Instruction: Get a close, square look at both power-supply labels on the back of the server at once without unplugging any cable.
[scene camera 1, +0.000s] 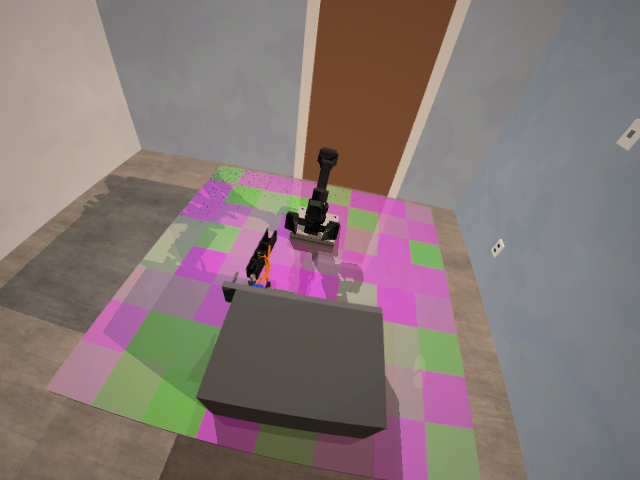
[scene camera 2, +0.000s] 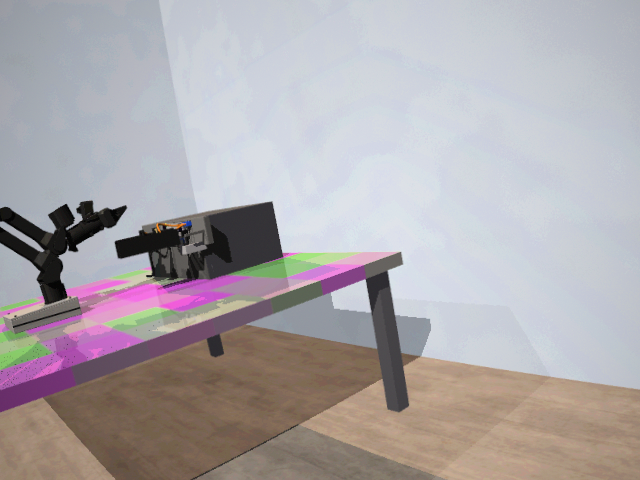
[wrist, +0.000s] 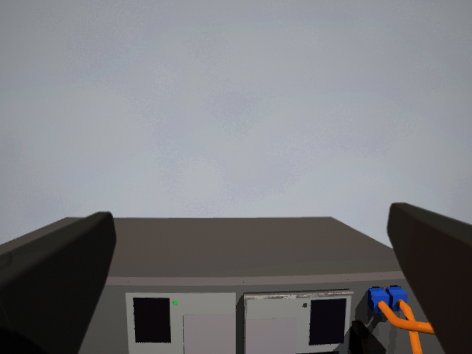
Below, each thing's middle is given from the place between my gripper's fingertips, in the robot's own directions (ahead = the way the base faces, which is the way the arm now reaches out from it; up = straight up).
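You'd find the black cable box (scene camera 2: 143, 243) 20 mm ahead of my hand, and it's 120 mm below my hand and 150 mm to the right of it.
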